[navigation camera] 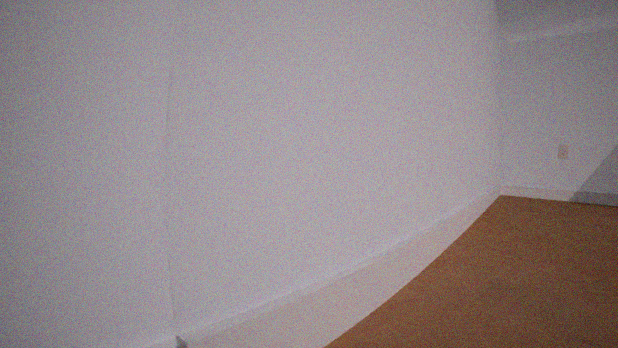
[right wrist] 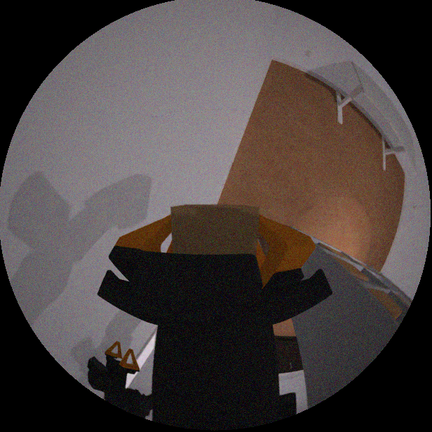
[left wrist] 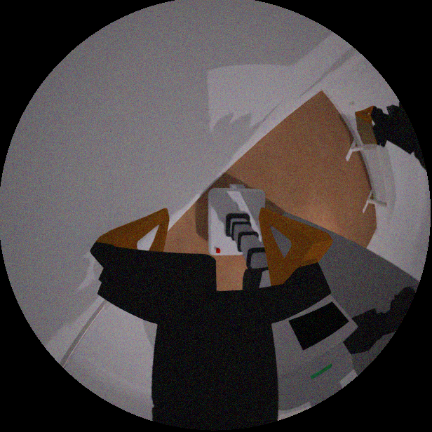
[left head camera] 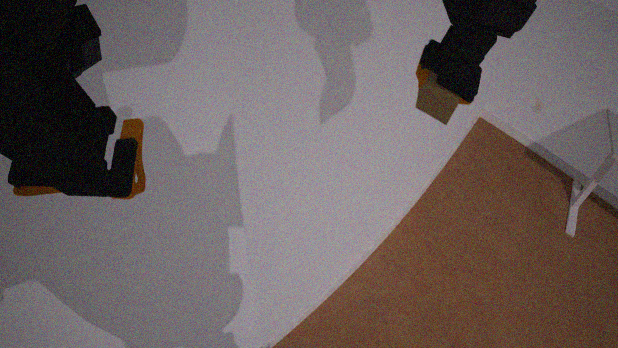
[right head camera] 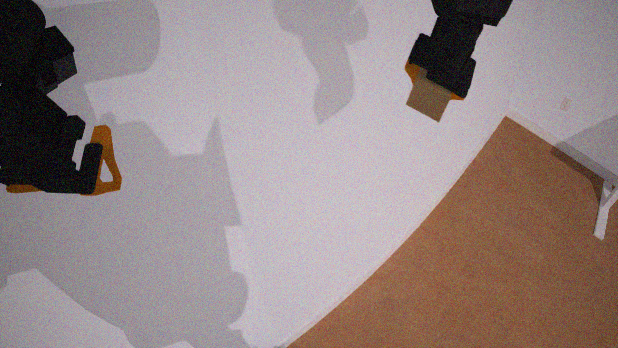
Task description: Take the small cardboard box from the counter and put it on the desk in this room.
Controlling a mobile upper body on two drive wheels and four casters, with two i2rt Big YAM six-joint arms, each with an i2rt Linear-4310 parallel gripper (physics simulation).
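Frame: origin at the left arm's base, x ahead, y right, z down, level; metres.
Seen in the pictures: left gripper, fingertip midpoint: (left head camera: 106, 185) (right head camera: 90, 183).
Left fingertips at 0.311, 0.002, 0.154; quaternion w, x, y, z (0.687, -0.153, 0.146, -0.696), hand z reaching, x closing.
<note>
A point is followed by its place in that frame, as x, y, z.
The small cardboard box (left head camera: 436, 103) @(0.522, 0.426, 0.190) (right head camera: 429, 101) @(0.521, 0.431, 0.191) (left wrist: 367, 134) (right wrist: 215, 232) is brown and sits between the fingers of my right gripper (left head camera: 444, 89) @(0.596, 0.457, 0.215) (right head camera: 433, 84) @(0.596, 0.457, 0.215) (right wrist: 214, 213), which is shut on it and holds it in the air, near the white wall in the head views. My left gripper (left head camera: 85, 192) @(0.311, 0.002, 0.154) (left wrist: 213, 212) is open, with its fingers wide apart and no object between them. The desk shows in part by its white legs (left head camera: 572, 217) (right head camera: 601, 220) (left wrist: 371, 199) (right wrist: 340, 112), beyond the brown floor. The counter cannot be made out.
A white wall (left head camera: 300, 175) @(0.608, 0.229, 0.442) (right head camera: 320, 175) @(0.648, 0.268, 0.483) (navigation camera: 300, 150) @(0.586, 0.207, 1.173) stands close in front, bearing shadows of my arms. It meets the brown floor (left head camera: 500, 260) @(0.860, 1.451, 1.409) (right head camera: 500, 260) @(0.898, 1.293, 1.410) (navigation camera: 500, 280) @(0.763, 0.619, 1.410). A large dark grey surface (right wrist: 350, 320) lies at the lower right of the right wrist view. My base (left wrist: 217, 200) shows in the left wrist view.
</note>
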